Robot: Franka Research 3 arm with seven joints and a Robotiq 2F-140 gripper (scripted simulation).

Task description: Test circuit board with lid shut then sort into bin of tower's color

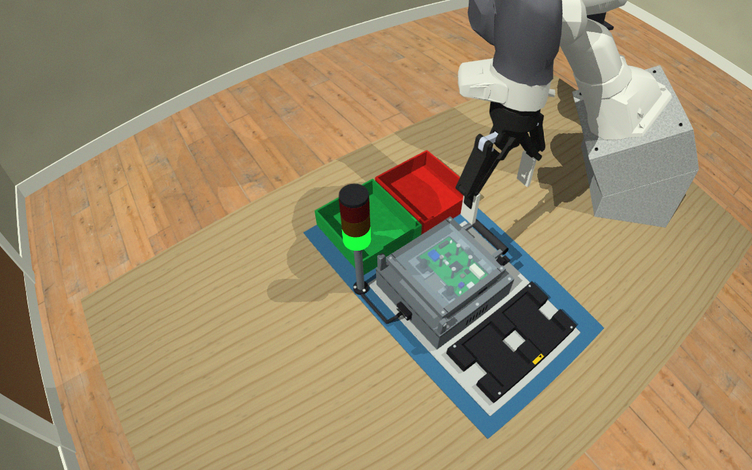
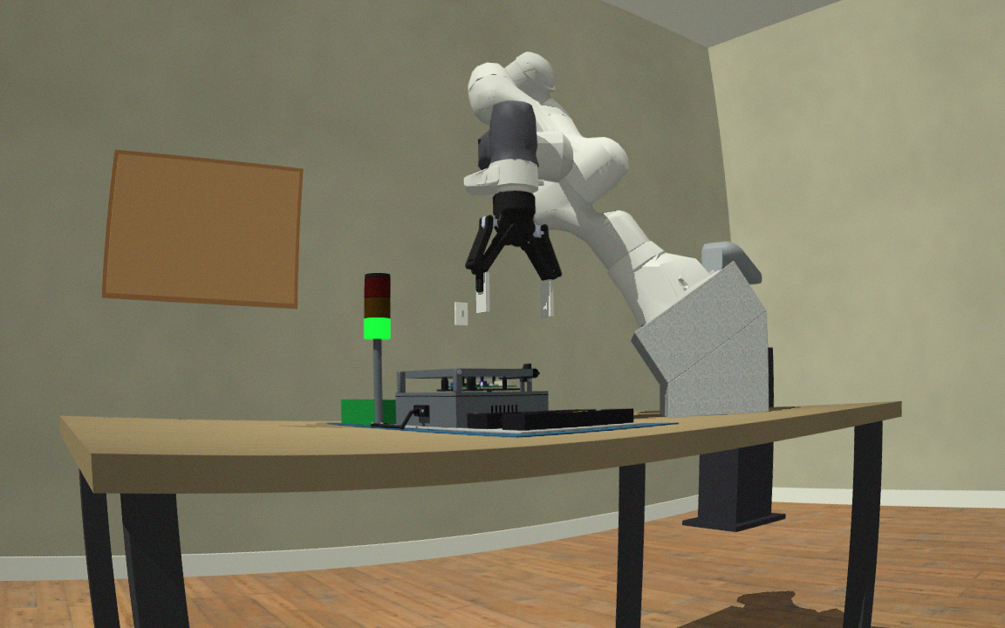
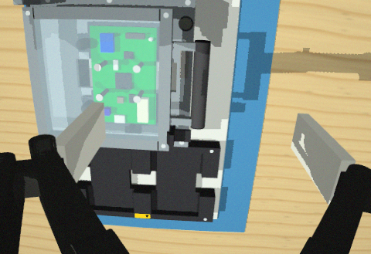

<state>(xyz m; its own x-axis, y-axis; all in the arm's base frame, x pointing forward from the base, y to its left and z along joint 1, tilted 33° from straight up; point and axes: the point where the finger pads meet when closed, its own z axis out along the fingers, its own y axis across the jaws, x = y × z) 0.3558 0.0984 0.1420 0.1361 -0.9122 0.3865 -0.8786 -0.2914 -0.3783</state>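
Right now the latch hook is 10 mm ahead of my hand, 60 mm to the left of it and 110 mm below it. The rest, counted from my hand: clear lid (80 mm ahead, 10 mm to the left, 110 mm below); green circuit board (80 mm ahead, 10 mm to the left, 130 mm below); tester plate (90 mm ahead, 20 mm to the left, 140 mm below).
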